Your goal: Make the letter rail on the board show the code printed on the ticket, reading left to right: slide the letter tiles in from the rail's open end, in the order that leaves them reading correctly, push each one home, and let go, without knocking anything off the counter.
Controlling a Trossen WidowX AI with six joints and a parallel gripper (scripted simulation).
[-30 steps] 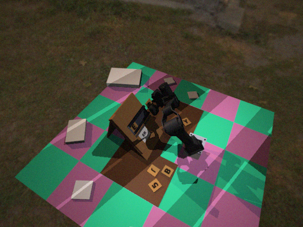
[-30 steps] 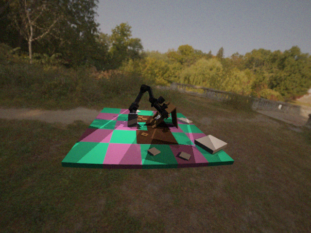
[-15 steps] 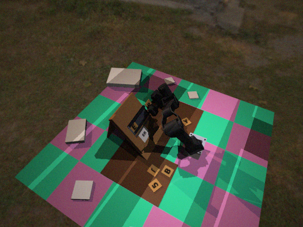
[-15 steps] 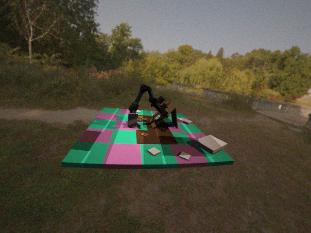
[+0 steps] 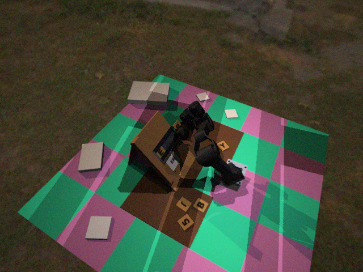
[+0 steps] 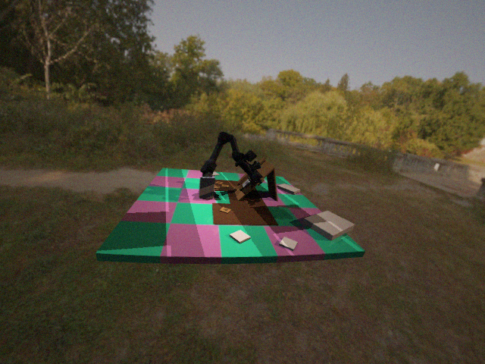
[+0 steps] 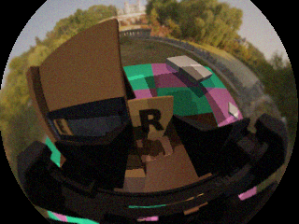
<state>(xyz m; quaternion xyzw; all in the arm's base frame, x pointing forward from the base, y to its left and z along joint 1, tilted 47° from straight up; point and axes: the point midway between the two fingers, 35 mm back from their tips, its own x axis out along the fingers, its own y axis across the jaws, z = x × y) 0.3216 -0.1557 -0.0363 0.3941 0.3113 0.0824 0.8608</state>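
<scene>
Now: the white ticket 40 mm behind my gripper tip, 170 mm to the left of it and 70 mm below it. Also, from my gripper tip: beige block: 420 mm ahead, 270 mm to the left, 160 mm below; then letter tile: right at my gripper tip.
</scene>
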